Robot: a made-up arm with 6 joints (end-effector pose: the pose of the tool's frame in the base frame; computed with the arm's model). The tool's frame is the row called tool.
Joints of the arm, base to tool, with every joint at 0 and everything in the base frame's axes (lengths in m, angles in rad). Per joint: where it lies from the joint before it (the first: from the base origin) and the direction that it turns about. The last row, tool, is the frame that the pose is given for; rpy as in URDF.
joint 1: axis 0 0 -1 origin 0.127 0.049 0.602
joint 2: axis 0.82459 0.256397 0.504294 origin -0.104 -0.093 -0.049
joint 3: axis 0 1 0 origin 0.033 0.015 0.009
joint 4: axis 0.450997 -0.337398 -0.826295 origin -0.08 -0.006 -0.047
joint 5: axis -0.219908 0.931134 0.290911 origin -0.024 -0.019 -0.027
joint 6: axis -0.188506 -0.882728 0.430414 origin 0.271 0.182 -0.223
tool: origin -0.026 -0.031 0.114 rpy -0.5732 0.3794 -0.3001
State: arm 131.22 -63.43 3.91 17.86 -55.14 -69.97
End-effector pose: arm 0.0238 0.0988 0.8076 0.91 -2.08 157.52
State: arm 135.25 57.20 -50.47 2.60 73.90 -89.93
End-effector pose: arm 0.4200 -0.1571 0.3226 97.09 85.66 -39.76
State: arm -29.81 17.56 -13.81 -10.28 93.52 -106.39
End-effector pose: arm -0.1190 -0.1887 0.1064 115.10 -114.23 33.18
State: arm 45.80 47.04 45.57 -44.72 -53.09 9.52
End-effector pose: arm 0.1174 0.2398 0.6381 24.06 16.42 5.17
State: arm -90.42 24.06 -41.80 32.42 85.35 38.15
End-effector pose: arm -0.0849 -0.0441 0.3330 -14.93 -0.23 118.95
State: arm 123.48 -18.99 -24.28 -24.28 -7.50 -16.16
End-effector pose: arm 0.0539 -0.0838 0.4013 -18.67 67.41 -130.97
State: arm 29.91 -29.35 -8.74 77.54 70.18 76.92
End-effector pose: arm 0.2079 0.0138 0.3045 -34.36 -25.27 -62.05
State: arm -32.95 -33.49 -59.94 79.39 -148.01 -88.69
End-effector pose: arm -0.0119 -0.2144 0.1398 122.45 -106.68 20.77
